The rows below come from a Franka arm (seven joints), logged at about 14 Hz.
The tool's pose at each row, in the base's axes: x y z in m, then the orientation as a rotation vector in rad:
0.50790 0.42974 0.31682 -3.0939 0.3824 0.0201
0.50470 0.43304 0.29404 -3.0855 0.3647 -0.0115
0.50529 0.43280 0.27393 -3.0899 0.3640 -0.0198
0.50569 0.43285 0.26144 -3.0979 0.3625 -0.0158
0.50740 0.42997 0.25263 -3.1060 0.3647 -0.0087
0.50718 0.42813 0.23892 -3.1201 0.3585 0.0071
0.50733 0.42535 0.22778 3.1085 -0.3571 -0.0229
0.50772 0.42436 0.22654 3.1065 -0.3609 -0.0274
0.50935 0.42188 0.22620 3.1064 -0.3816 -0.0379
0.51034 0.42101 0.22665 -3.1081 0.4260 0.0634
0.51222 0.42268 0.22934 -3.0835 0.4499 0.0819
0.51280 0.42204 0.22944 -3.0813 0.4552 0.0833
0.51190 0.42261 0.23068 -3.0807 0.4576 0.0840
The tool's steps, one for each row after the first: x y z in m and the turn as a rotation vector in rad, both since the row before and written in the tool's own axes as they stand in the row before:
-0.00355 -0.00191 0.02289 0.0128 0.0187 -0.0110
0.00056 0.00080 0.02010 -0.0037 0.0058 -0.0009
0.00026 0.00025 0.01249 -0.0080 -0.0017 -0.0016
0.00226 0.00261 0.00877 -0.0088 -0.0036 0.0008
0.00016 0.00204 0.01368 -0.0144 -0.0085 -0.0049
0.00083 0.00268 0.01114 -0.0146 -0.0085 0.0000
0.00062 0.00086 0.00124 -0.0018 -0.0027 0.0026
0.00216 0.00203 0.00034 0.0018 -0.0070 0.0131
0.00116 0.00061 -0.00047 0.0136 -0.0182 0.0277
0.00125 -0.00211 -0.00275 0.0191 -0.0148 0.0169
0.00073 0.00045 -0.00015 0.0013 -0.0011 0.0035
-0.00109 -0.00031 -0.00117 0.0002 -0.0005 0.0016

